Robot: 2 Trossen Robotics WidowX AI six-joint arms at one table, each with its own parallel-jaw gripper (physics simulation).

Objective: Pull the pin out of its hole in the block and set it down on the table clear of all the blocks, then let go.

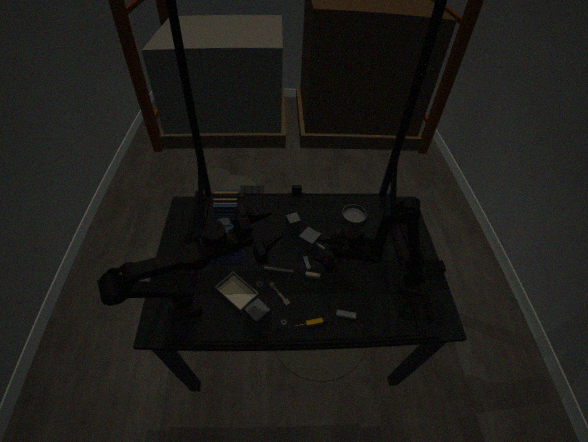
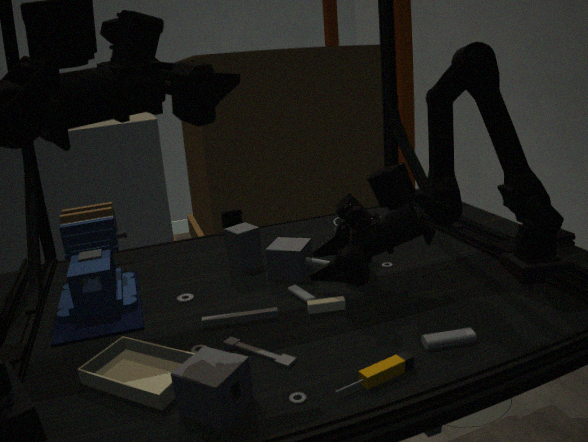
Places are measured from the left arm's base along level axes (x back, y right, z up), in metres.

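Pixels of known places: left gripper, fingertip midpoint: (image 1: 316,248) (image 2: 311,265); right gripper, fingertip midpoint: (image 1: 277,224) (image 2: 218,73); left arm's base, origin of the base link: (image 1: 412,282) (image 2: 536,257); right arm's base, origin of the base link: (image 1: 183,301).
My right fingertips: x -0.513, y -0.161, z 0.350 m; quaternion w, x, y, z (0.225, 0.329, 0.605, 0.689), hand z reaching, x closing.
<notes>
For each thing: its middle in the pictures, then the offset to it from my right fingertips.
- pale pin, body centre: (image 2: 313,261) (image 1: 318,244) dx +0.107, dy +0.226, dz -0.349 m
- holed block, body centre: (image 2: 213,386) (image 1: 257,313) dx -0.027, dy -0.143, dz -0.347 m
- open tray, body centre: (image 2: 140,369) (image 1: 236,291) dx -0.139, dy -0.076, dz -0.365 m
- long bar, body centre: (image 2: 240,317) (image 1: 278,270) dx -0.016, dy +0.069, dz -0.371 m
- yellow screwdriver, body centre: (image 2: 374,375) (image 1: 311,323) dx +0.166, dy -0.113, dz -0.368 m
- grey cylinder, body centre: (image 2: 448,338) (image 1: 346,314) dx +0.282, dy -0.042, dz -0.370 m
A grey block (image 1: 310,235) (image 2: 288,261) stands toward the back middle of the table. The pale pin (image 1: 320,245) (image 2: 318,261) sticks out of its right side, nearly level; the rest of the pin is hidden in the block. My left gripper (image 1: 322,248) (image 2: 313,267) is open, low over the table, with its dark fingers around or beside the pin's exposed end; contact is too dark to tell. My right gripper (image 1: 276,226) (image 2: 219,96) is open and empty, high above the table at the left.
Another grey block (image 1: 293,218) (image 2: 243,250) stands behind; a holed block (image 1: 257,309) (image 2: 210,385) stands beside the open tray (image 1: 218,289) (image 2: 117,388). Two short pieces (image 2: 301,293) (image 2: 325,305), a long bar (image 1: 278,269) (image 2: 240,316), a yellow screwdriver (image 1: 314,321) (image 2: 382,371) and a grey cylinder (image 1: 346,314) (image 2: 449,338) lie nearer the front.
</notes>
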